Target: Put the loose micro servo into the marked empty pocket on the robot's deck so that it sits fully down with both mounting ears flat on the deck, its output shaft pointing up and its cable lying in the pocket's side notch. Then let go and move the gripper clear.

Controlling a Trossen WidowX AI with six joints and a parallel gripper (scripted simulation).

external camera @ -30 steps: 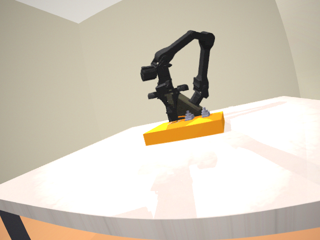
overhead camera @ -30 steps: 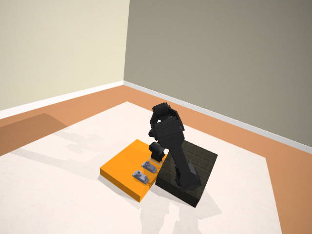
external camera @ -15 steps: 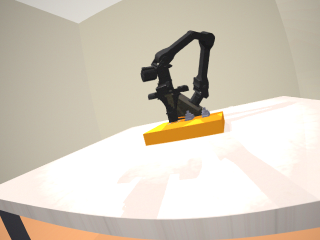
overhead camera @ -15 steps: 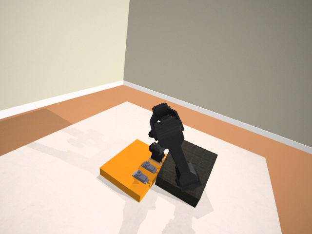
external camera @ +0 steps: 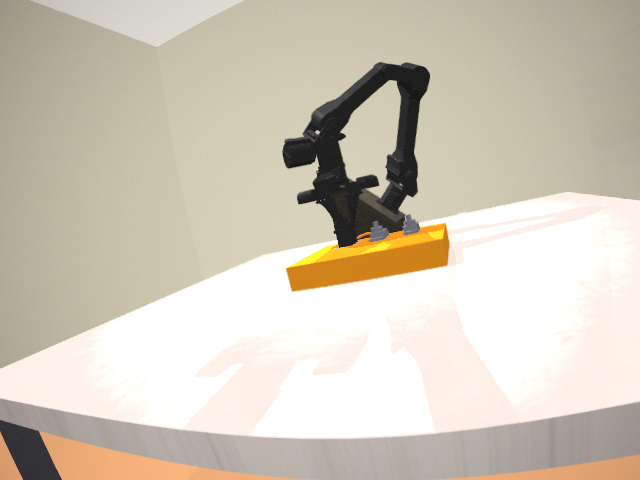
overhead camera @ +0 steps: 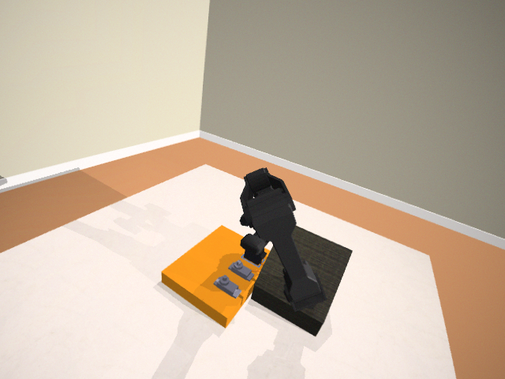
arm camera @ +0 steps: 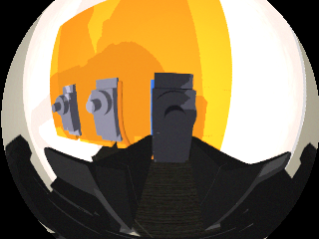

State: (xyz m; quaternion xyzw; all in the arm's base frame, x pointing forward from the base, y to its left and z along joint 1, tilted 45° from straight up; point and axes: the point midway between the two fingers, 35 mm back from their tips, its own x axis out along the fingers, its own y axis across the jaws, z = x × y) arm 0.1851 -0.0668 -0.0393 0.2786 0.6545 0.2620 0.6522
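Now: gripper tip 12 cm short of the orange deck, 7 cm to the right of it and 7 cm above it.
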